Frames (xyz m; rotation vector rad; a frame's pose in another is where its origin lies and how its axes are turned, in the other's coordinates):
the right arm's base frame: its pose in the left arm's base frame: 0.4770 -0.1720 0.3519 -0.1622 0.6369 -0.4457
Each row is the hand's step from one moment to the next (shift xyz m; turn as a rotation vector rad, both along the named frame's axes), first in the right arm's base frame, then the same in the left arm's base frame.
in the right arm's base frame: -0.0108 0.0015 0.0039 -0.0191 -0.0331 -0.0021
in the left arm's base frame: -0.0048 0.0062 0.0085 -0.0265 -0.0210 0.0179
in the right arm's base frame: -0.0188 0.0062 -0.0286 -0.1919 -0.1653 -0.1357
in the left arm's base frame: -0.0286 0.0137 -0.0144 -0.2773 -0.0629 0.0416
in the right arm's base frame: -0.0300 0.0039 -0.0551 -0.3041 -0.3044 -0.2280
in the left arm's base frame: -0.0534 0.0164 -0.0288 -0.4621 -0.1378 0.0676
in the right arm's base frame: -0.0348 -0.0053 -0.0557 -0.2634 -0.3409 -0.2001
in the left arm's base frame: -0.0605 0.0103 -0.0241 -0.4290 -0.1884 0.0781
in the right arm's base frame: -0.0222 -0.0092 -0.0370 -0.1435 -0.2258 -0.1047
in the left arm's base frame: -0.0415 0.0013 -0.0149 -0.2452 -0.1384 0.0572
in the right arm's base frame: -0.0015 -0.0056 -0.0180 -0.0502 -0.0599 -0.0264
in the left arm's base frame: -0.0140 -0.0045 -0.0119 -0.0729 -0.0312 0.0228
